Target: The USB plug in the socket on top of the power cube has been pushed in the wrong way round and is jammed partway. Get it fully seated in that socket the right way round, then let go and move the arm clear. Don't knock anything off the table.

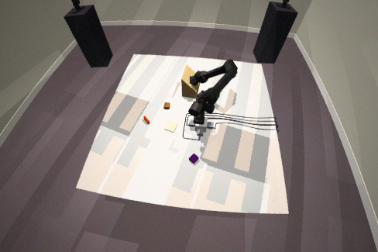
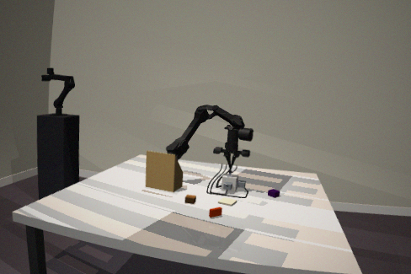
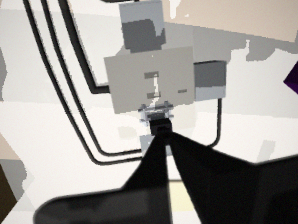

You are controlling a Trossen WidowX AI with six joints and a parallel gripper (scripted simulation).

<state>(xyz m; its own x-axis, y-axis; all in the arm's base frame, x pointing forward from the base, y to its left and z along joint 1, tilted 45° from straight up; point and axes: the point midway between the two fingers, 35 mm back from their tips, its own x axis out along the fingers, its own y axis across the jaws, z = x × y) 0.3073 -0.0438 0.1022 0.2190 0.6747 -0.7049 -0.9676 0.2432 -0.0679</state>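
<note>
Now: the USB plug 2 cm below my gripper tip. From my gripper tip the other things lie so: cream card (19 cm to the right, 12 cm below); purple block (24 cm ahead, 3 cm to the right, 11 cm below); brown block (17 cm behind, 23 cm to the right, 11 cm below).
</note>
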